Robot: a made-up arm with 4 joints. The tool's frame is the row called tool.
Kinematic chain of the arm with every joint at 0, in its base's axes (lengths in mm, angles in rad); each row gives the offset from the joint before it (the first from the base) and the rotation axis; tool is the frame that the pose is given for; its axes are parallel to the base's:
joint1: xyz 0 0 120 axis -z
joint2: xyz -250 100 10 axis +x
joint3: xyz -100 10 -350 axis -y
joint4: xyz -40 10 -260 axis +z
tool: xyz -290 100 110
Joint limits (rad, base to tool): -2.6..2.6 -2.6..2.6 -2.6..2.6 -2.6..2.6
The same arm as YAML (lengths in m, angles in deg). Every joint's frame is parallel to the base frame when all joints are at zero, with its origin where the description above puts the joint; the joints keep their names.
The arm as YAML. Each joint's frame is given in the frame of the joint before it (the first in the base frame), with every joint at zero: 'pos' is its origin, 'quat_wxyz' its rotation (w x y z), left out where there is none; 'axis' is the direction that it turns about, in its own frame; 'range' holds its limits. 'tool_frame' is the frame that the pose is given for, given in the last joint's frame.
length_unit: m
angle_unit: deg
joints:
  - joint: joint1
    pos: [0.0, 0.0, 0.12]
    axis: "-z"
    range: [-148.97, 148.97]
  - joint: joint2
    pos: [-0.25, 0.1, 0.01]
    axis: "+x"
    range: [-148.97, 148.97]
  - joint: joint3
    pos: [-0.1, 0.01, -0.35]
    axis: "-y"
    range: [-148.97, 148.97]
  - joint: joint4
    pos: [-0.04, 0.01, -0.26]
    axis: "+z"
    range: [-148.97, 148.97]
tool_frame:
  pos: [-0.29, 0.1, 0.11]

